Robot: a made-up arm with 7 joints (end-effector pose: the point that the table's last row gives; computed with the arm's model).
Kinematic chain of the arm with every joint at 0, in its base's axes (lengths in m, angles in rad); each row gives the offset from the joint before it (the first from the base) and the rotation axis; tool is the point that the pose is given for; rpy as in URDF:
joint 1: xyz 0 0 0.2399 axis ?
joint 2: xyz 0 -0.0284 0.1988 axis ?
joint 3: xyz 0 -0.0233 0.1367 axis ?
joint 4: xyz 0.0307 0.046 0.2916 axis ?
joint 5: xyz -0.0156 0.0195 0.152 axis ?
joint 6: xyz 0 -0.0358 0.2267 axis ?
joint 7: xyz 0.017 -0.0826 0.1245 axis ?
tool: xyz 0 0 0 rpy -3.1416 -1.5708 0
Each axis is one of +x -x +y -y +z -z.
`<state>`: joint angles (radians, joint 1 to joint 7).
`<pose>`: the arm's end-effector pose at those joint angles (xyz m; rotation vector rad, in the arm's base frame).
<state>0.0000 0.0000 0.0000 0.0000 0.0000 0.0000 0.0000</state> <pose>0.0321 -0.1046 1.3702 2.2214 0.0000 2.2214</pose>
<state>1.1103 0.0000 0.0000 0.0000 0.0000 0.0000 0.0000</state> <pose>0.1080 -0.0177 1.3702 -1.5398 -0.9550 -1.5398</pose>
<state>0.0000 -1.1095 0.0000 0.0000 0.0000 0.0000 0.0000</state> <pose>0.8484 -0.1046 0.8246 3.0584 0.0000 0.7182</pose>
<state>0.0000 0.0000 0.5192 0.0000 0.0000 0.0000 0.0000</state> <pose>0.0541 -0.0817 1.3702 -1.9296 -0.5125 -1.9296</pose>
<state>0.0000 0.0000 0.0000 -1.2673 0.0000 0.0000 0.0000</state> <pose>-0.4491 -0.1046 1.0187 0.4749 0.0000 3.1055</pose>
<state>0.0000 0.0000 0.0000 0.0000 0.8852 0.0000 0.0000</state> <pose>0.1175 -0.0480 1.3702 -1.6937 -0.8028 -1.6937</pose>
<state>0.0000 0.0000 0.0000 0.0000 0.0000 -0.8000 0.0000</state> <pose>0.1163 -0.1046 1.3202 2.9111 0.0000 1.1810</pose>
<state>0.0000 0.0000 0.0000 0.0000 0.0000 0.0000 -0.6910</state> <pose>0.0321 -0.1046 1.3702 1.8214 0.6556 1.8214</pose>
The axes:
joint 1: +z
joint 2: -y
joint 3: +z
joint 4: +y
joint 5: +z
joint 6: -y
joint 7: +x

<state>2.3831 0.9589 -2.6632 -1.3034 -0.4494 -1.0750 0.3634</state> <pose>0.0881 -0.3578 1.0024 -1.9350 1.8025 -1.0991</pose>
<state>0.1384 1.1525 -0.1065 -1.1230 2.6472 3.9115 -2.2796</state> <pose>-0.5837 0.0971 0.4631 0.1457 0.5144 -1.8052</pose>
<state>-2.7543 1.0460 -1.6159 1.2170 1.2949 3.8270 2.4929</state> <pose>0.1493 0.4728 0.7165 1.2784 1.8569 -0.1387</pose>
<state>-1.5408 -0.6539 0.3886 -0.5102 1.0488 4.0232 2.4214</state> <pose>0.0370 -0.4288 1.0436 0.8288 -2.5542 -0.5632</pose>
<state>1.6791 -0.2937 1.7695 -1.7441 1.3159 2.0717 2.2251</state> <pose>0.3103 0.2941 0.8191 -2.2487 -0.5222 -1.2696</pose>
